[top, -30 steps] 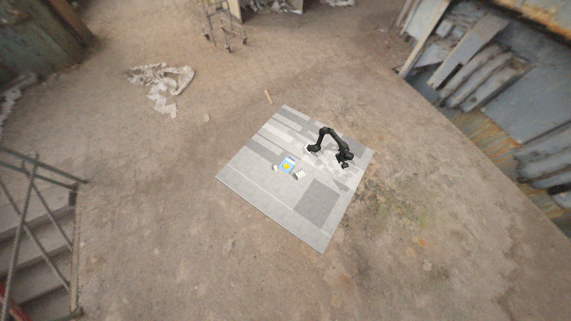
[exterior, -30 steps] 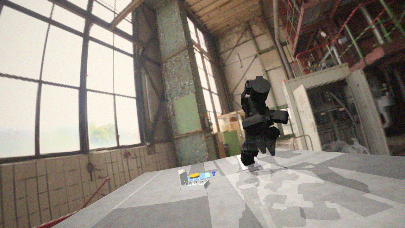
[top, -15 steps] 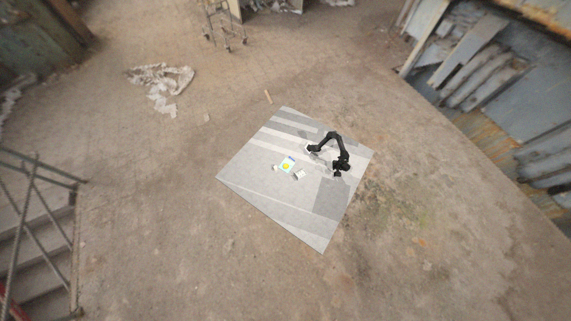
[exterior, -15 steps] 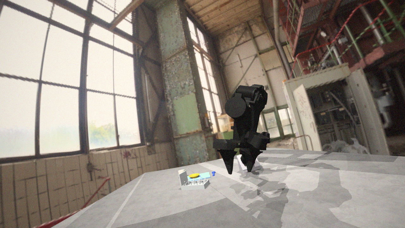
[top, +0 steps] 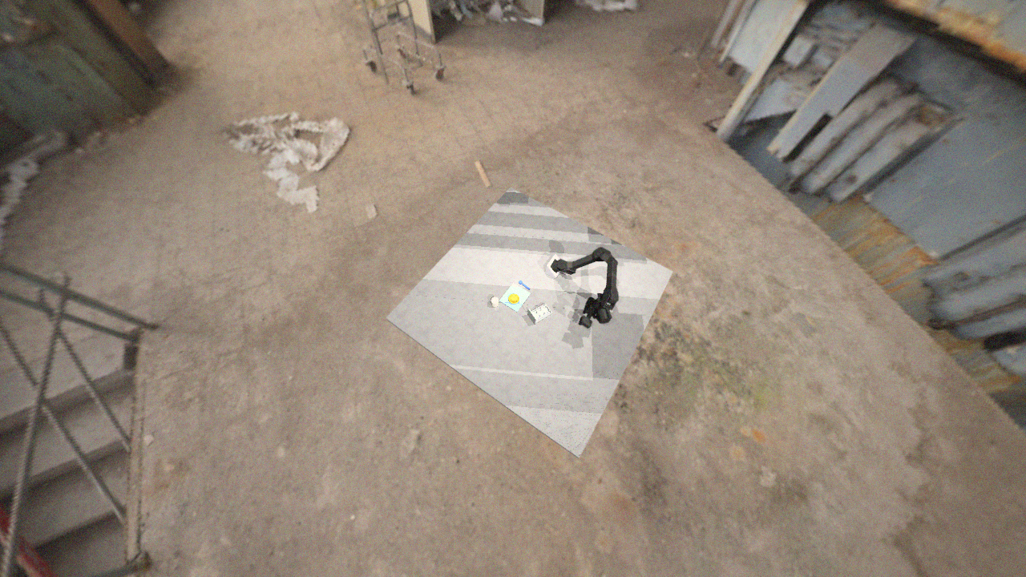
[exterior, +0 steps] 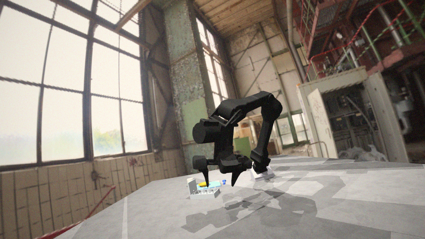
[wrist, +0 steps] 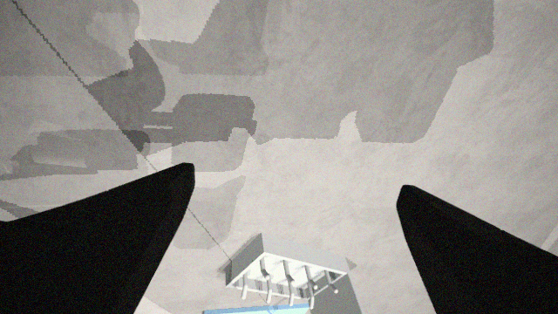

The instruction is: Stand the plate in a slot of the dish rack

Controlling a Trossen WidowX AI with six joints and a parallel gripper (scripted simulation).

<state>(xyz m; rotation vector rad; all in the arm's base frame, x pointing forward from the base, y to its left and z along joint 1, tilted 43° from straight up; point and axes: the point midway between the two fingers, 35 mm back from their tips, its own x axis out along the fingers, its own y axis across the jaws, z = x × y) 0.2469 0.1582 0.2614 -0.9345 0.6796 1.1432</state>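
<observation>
My gripper tip is 400 mm to the left of the yellow plate, 70 mm above it and 50 mm short of it. The rest, counted from my gripper tip: white cylinder 490 mm to the right, 130 mm ahead, 70 mm below; dish rack 220 mm to the right, 70 mm below, 60 mm ahead; blue object 410 mm to the right, 90 mm below, 70 mm behind.
</observation>
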